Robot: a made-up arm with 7 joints.
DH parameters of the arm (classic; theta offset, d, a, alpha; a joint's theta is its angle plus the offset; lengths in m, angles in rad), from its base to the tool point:
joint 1: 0 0.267 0 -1.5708
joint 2: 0 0 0 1.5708
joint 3: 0 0.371 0.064 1.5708
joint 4: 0 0 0.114 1.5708
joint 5: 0 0.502 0 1.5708
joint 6: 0 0 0.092 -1.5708
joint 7: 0 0.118 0 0
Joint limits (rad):
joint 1: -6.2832..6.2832
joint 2: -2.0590..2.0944
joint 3: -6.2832..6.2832
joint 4: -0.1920..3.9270
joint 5: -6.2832..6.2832
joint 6: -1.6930..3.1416
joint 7: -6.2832..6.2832
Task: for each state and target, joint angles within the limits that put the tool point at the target. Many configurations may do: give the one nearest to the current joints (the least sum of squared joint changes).
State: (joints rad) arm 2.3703 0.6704 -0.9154 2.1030 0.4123 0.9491 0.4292
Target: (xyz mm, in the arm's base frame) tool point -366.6 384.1 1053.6
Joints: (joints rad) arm 2.7727 0.0032 -0.5161 2.2489 0.4571 1.2977 0.4292
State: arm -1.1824 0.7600 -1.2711 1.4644 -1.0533 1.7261 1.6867
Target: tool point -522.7 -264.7 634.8
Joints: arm -1.1855 0.7031 -1.6979 1.3849 -1.0485 1.9615 1.6867
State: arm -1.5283 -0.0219 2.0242 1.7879 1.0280 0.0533 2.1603
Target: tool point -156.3 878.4 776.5
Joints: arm -1.0739 -0.8087 2.3293 2.4675 0.8759 0.3367 2.1603
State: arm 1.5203 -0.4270 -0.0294 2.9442 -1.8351 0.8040 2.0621
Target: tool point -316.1 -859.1 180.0
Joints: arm 1.2503 -1.1854 -0.1322 3.7886 -1.8658 0.8511 2.0621
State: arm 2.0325 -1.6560 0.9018 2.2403 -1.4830 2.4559 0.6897
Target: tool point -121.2 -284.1 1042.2
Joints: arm 1.8636 -0.8839 0.7230 2.0207 -1.4638 2.2749 0.6897
